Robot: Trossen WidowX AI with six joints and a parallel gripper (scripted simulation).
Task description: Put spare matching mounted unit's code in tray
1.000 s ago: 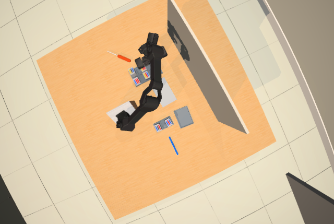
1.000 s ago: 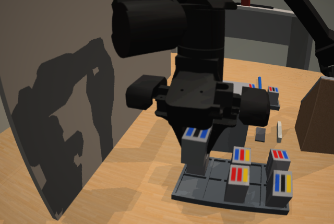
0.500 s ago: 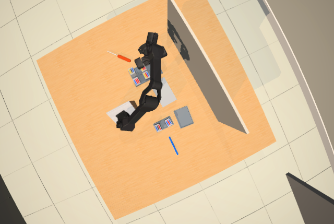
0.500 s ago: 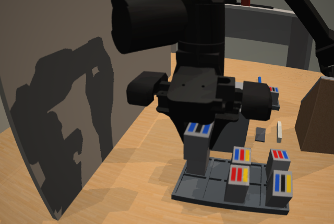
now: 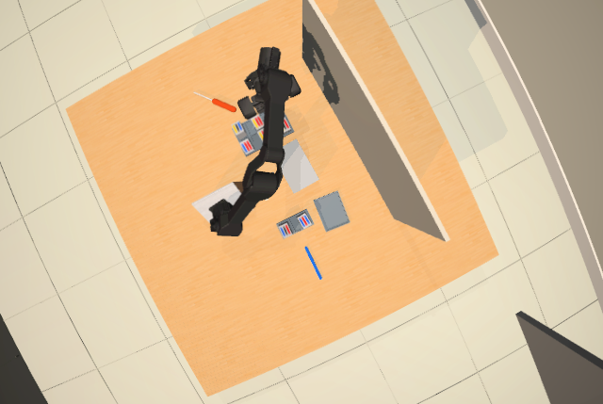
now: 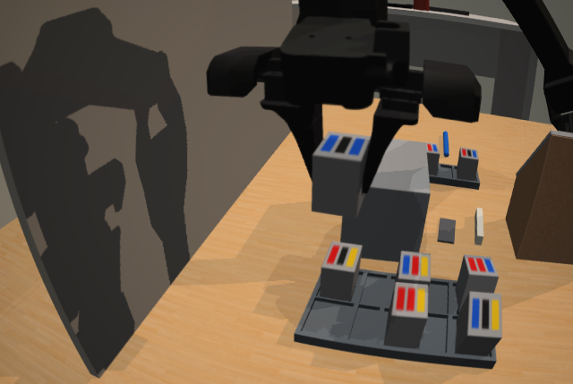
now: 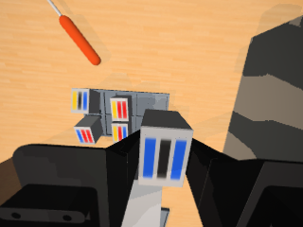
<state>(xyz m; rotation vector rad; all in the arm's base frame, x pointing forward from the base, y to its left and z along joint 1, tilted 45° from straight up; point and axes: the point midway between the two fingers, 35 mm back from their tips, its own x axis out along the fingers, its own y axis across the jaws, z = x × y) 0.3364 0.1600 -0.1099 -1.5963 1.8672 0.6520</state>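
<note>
The flat grey tray is 3 cm behind my gripper tip, 42 cm to the right of it and 16 cm below it. The rest, counted from my gripper tip: tall grey panel 18 cm ahead, 22 cm to the right, 6 cm above; red-black-yellow spare 6 cm to the right, 12 cm below; grey mounted unit 5 cm behind, 20 cm to the right, 11 cm below.
</note>
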